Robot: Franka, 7 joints.
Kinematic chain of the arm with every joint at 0, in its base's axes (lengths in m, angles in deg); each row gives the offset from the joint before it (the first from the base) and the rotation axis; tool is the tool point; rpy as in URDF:
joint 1: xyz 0 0 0.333 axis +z
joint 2: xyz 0 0 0 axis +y
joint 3: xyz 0 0 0.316 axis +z
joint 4: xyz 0.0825 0 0 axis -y
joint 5: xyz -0.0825 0 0.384 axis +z
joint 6: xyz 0 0 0 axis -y
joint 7: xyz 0.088 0 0 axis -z
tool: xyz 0 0 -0.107 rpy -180 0 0
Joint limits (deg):
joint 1: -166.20..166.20
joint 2: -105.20..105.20
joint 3: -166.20..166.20
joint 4: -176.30..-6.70
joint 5: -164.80..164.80
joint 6: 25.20..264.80
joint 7: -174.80..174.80
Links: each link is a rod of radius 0.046 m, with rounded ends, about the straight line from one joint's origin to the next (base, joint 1, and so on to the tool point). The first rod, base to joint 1, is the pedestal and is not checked.
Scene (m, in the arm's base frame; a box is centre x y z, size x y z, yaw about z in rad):
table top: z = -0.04
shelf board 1: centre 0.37 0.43 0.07 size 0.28 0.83 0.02 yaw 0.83
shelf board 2: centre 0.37 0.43 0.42 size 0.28 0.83 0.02 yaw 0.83
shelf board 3: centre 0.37 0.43 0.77 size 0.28 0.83 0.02 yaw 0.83
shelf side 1: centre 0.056 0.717 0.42 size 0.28 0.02 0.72 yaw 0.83
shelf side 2: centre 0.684 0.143 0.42 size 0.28 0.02 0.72 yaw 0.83
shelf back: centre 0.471 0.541 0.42 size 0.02 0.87 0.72 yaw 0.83
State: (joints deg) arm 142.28 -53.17 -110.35 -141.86 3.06 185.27 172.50
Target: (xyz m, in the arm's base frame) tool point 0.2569 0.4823 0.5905
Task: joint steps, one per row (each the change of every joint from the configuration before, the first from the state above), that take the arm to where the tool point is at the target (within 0.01 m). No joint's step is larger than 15 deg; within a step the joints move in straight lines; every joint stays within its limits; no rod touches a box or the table.
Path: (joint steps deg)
1: 7.97 -1.26 5.35 -11.48 6.23 11.18 -0.87
2: 7.98 -1.26 5.35 -11.48 6.23 11.18 -0.88
3: 7.97 -1.26 5.35 -11.48 6.23 11.19 -0.87
4: -7.15 -4.79 11.52 2.82 -8.89 -4.51 0.65
5: -7.15 -4.80 11.52 2.81 -8.89 -4.51 0.66
6: -7.15 -4.79 11.52 2.82 -8.89 -4.50 0.65
7: -7.15 -4.79 11.52 2.81 -8.89 -4.51 0.66
8: 5.21 9.68 -8.06 12.85 3.38 -3.67 0.00
9: 5.21 9.68 -8.06 12.84 3.38 -3.67 0.00
10: 5.21 9.68 -8.06 12.85 3.37 -3.67 0.00

